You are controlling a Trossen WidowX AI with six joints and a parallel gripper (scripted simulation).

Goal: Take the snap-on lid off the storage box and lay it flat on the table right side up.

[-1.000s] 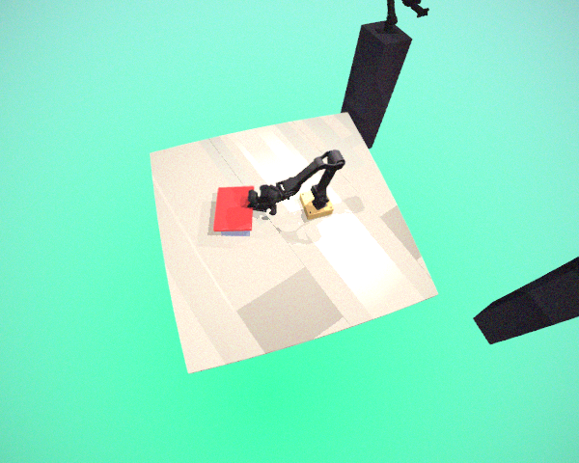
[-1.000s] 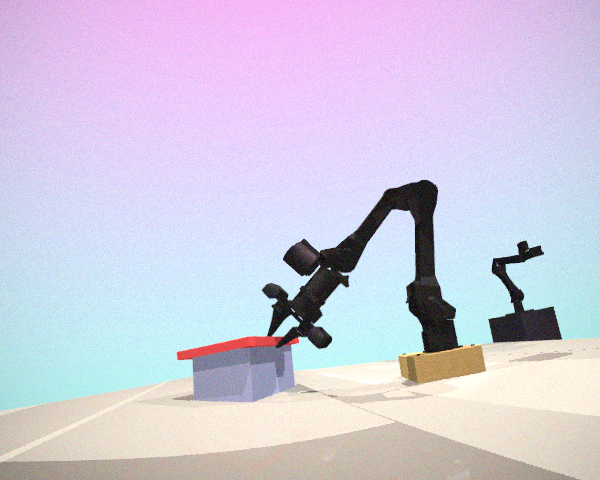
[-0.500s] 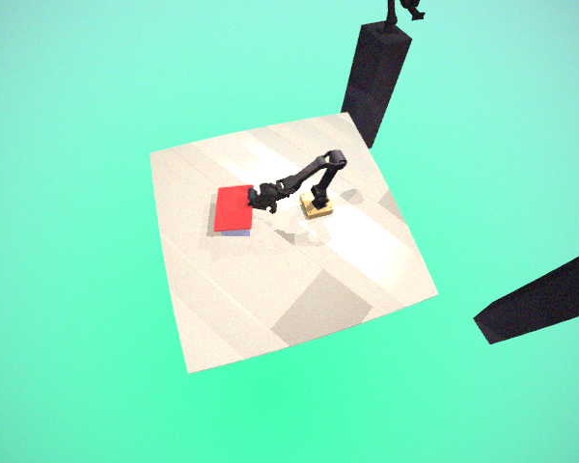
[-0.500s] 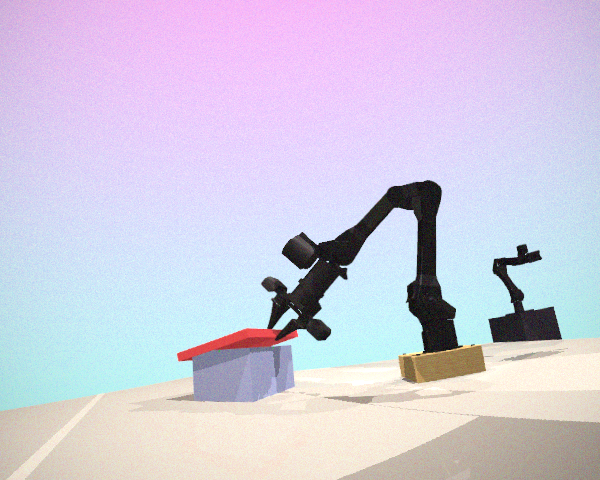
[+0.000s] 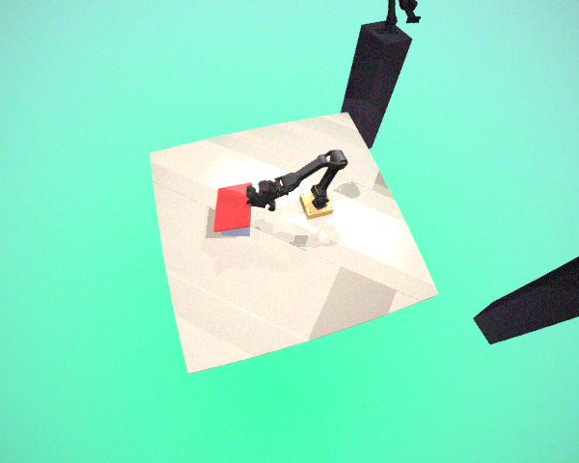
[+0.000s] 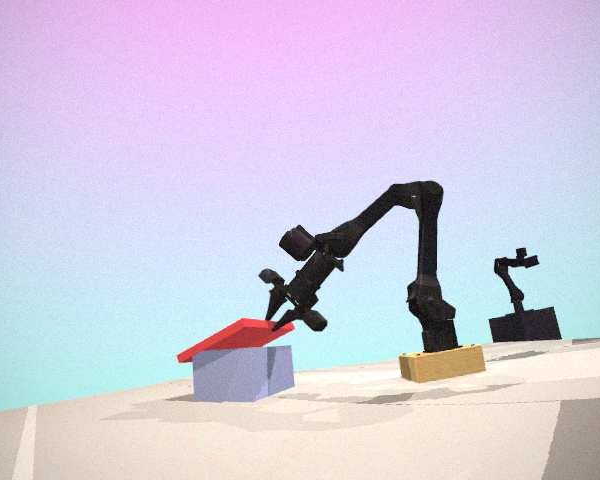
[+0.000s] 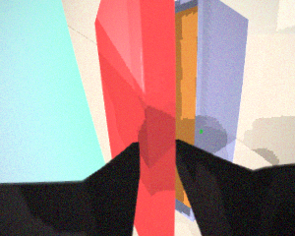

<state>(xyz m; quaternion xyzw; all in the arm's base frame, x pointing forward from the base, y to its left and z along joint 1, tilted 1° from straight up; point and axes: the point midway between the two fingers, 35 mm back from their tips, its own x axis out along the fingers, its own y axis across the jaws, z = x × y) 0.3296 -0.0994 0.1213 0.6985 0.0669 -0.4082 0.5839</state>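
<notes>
Right now the red lid is 7 cm ahead of my gripper tip, 4 cm to the right of it and 2 cm below it. The rest, counted from my gripper tip: storage box (10 cm below, 6 cm ahead, 3 cm to the right).
</notes>
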